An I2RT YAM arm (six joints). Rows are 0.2 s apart.
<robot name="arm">
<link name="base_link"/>
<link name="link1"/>
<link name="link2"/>
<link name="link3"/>
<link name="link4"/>
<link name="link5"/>
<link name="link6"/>
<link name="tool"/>
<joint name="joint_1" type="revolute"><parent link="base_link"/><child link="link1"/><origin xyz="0.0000 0.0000 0.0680" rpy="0.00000 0.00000 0.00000"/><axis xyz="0 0 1"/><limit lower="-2.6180" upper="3.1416"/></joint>
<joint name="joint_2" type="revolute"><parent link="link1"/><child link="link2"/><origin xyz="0.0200 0.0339 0.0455" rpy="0.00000 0.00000 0.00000"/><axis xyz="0 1 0"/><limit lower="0.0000" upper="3.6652"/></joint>
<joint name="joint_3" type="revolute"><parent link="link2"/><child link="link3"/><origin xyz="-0.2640 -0.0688 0.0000" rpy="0.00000 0.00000 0.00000"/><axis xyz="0 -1 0"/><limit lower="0.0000" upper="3.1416"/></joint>
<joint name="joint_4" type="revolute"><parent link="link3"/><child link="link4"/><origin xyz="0.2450 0.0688 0.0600" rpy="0.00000 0.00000 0.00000"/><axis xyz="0 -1 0"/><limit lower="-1.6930" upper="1.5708"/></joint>
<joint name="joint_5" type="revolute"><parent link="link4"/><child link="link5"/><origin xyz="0.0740 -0.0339 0.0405" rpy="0.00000 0.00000 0.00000"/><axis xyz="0 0 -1"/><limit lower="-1.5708" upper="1.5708"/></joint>
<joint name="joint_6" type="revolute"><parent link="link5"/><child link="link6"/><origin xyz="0.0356 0.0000 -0.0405" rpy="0.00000 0.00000 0.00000"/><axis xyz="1 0 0"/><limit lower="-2.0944" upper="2.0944"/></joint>
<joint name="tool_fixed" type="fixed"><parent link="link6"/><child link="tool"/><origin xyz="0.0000 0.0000 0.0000" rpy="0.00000 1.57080 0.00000"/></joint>
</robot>
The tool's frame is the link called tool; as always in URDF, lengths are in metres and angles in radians.
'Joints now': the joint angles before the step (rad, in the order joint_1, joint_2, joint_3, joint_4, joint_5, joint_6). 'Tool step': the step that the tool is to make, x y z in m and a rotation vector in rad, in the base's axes. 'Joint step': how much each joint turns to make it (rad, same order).
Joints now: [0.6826, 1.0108, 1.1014, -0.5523, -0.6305, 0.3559]
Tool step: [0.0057, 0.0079, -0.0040, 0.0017, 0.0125, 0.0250]
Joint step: [0.0091, 0.0340, 0.0002, 0.0260, -0.0183, 0.0014]
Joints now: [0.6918, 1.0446, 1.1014, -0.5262, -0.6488, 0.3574]
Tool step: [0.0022, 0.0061, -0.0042, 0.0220, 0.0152, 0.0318]
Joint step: [0.0108, 0.0156, -0.0166, 0.0459, -0.0307, 0.0184]
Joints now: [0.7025, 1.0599, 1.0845, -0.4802, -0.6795, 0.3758]
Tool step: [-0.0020, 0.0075, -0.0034, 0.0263, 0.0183, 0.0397]
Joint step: [0.0277, 0.0079, -0.0198, 0.0506, -0.0246, 0.0306]
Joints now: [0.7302, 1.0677, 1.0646, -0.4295, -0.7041, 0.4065]
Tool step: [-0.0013, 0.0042, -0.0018, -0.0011, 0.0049, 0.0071]
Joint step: [0.0183, 0.0061, -0.0046, 0.0122, 0.0091, 0.0091]
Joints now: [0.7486, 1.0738, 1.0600, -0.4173, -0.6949, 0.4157]
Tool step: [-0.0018, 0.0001, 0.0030, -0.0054, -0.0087, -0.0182]
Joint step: [0.0091, -0.0044, 0.0095, -0.0093, 0.0289, 0.0030]
